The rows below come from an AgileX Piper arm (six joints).
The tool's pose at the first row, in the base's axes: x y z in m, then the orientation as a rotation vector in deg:
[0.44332, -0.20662, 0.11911, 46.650, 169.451, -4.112]
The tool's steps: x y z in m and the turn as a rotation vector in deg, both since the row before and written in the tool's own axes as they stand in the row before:
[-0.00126, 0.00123, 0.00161, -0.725, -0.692, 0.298]
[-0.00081, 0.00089, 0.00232, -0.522, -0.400, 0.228]
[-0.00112, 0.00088, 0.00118, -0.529, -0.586, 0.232]
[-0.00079, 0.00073, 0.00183, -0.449, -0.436, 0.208]
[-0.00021, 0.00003, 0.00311, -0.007, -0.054, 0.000]
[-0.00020, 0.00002, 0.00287, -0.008, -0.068, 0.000]
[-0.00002, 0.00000, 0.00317, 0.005, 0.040, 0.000]
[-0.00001, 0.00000, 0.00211, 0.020, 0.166, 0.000]
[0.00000, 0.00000, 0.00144, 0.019, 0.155, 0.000]
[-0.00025, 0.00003, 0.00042, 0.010, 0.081, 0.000]
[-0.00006, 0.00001, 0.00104, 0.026, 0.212, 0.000]
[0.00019, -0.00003, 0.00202, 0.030, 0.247, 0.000]
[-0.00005, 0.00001, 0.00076, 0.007, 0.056, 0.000]
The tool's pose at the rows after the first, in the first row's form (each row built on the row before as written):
[0.44512, -0.20631, 0.11758, 46.806, 168.527, -3.289]
[0.44644, -0.20610, 0.11534, 46.961, 167.945, -2.662]
[0.44795, -0.20599, 0.11428, 47.070, 167.185, -2.102]
[0.44918, -0.20587, 0.11255, 47.192, 166.591, -1.604]
[0.44971, -0.20611, 0.10949, 47.177, 166.539, -1.616]
[0.45021, -0.20634, 0.10667, 47.159, 166.474, -1.632]
[0.45058, -0.20651, 0.10353, 47.170, 166.512, -1.623]
[0.45082, -0.20662, 0.10144, 47.215, 166.671, -1.585]
[0.45098, -0.20669, 0.10001, 47.257, 166.820, -1.550]
[0.45125, -0.20682, 0.09962, 47.279, 166.898, -1.532]
[0.45141, -0.20689, 0.09859, 47.337, 167.101, -1.484]
[0.45144, -0.20691, 0.09656, 47.404, 167.338, -1.428]
[0.45156, -0.20696, 0.09581, 47.419, 167.392, -1.415]

